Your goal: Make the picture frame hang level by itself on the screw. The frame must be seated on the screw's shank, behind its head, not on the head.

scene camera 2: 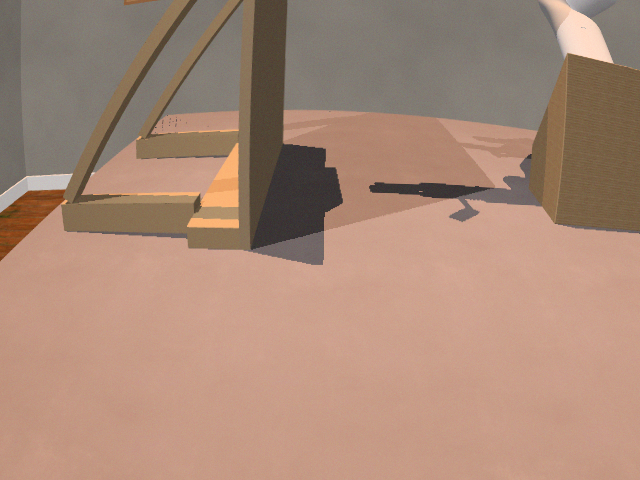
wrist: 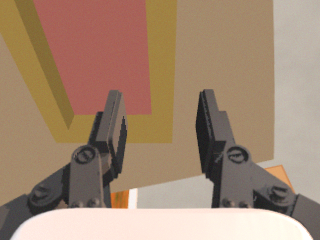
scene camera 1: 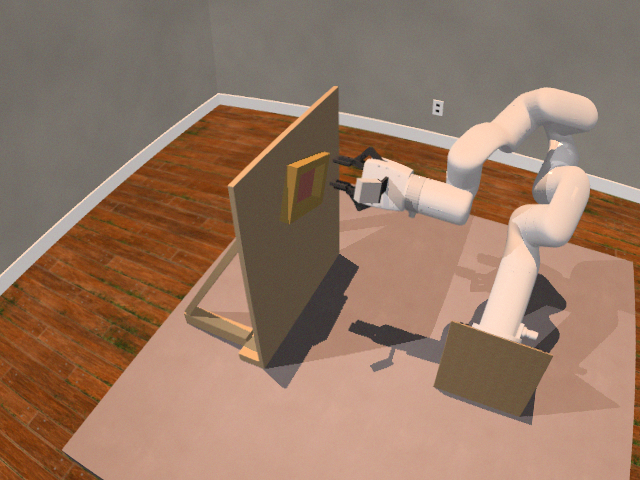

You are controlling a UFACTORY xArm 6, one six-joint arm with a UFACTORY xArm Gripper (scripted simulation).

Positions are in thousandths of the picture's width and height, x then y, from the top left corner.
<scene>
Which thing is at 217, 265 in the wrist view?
A picture frame.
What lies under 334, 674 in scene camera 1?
A braced wooden foot.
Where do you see an upright wooden board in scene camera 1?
At 441, 553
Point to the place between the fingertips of the gripper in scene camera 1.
521, 355
</scene>
